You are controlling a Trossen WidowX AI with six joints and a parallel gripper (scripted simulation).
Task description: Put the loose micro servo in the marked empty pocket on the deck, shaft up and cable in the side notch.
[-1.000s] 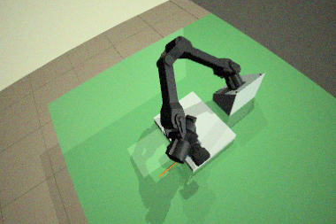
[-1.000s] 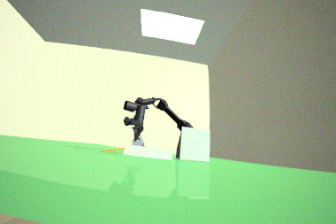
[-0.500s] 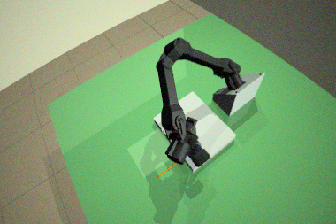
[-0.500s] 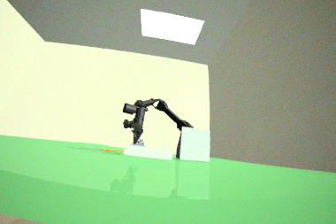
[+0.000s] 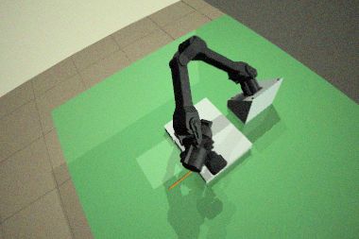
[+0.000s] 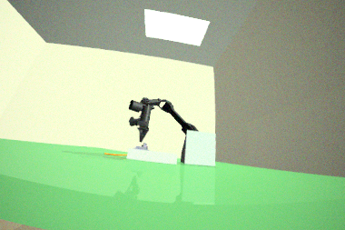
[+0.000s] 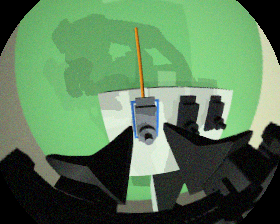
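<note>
My gripper tip is 120 mm past the white deck, 80 mm to the left of it and 60 mm above it.
</note>
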